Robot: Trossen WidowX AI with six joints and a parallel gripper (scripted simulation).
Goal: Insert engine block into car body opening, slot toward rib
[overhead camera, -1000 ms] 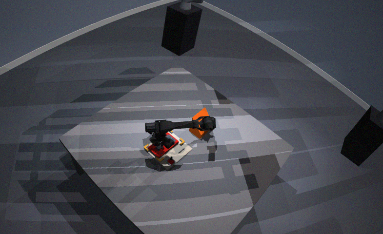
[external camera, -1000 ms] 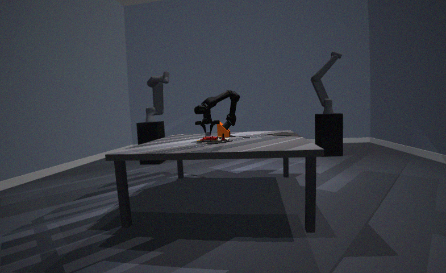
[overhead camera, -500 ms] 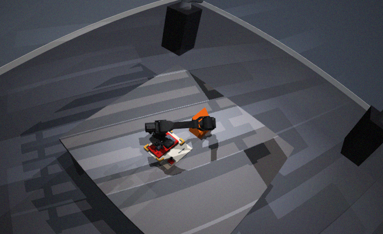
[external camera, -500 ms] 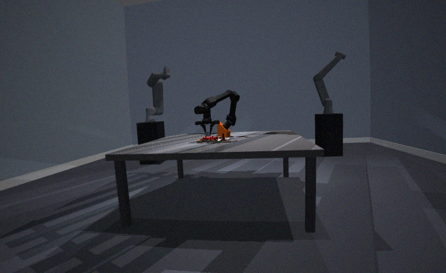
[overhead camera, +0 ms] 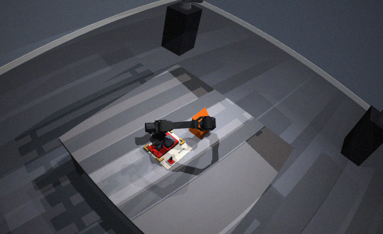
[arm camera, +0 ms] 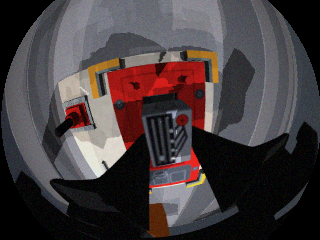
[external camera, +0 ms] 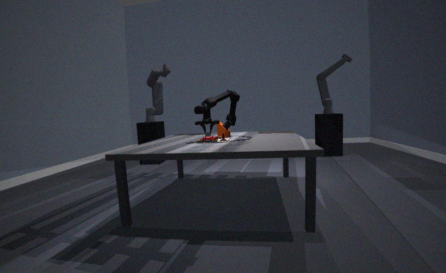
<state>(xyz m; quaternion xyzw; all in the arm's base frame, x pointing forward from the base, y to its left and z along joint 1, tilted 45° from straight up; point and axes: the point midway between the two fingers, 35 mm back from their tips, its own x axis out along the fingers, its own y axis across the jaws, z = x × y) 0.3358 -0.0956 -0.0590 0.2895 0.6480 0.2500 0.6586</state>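
Right now the grey ribbed engine block is 1 cm below my gripper tip.
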